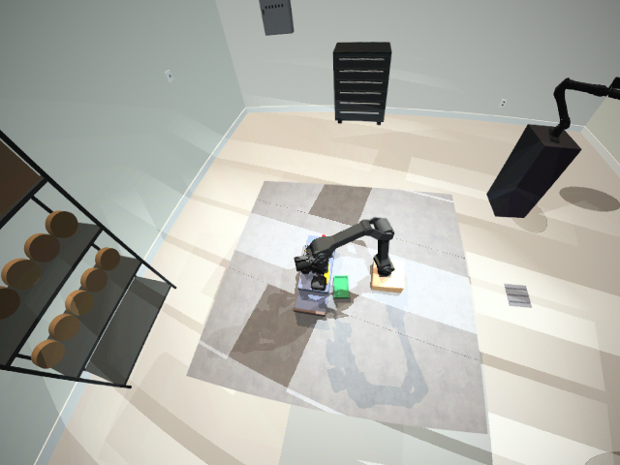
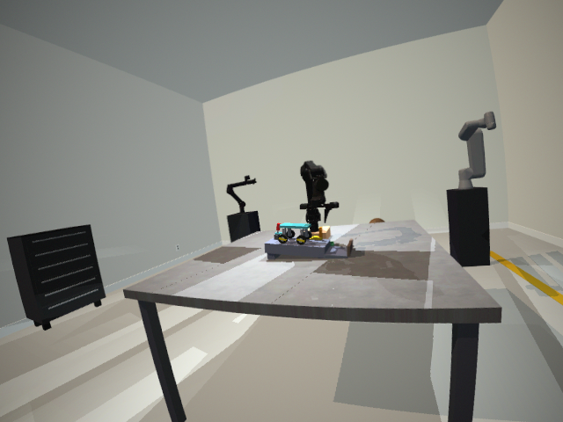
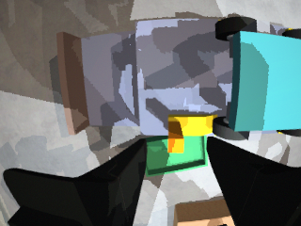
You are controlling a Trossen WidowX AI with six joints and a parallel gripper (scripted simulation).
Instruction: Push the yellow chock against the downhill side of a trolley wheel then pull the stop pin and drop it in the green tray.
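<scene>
Now: the red-headed stop pin 22 cm to the right of my gripper tip, 2 cm below it and 1 cm ahead of it. Round my gripper tip: yellow chock (6 cm below, 3 cm to the right, 2 cm behind); trolley (12 cm to the right, 4 cm below, 4 cm ahead); blue-grey ramp (12 cm to the right, 10 cm below, 4 cm ahead).
</scene>
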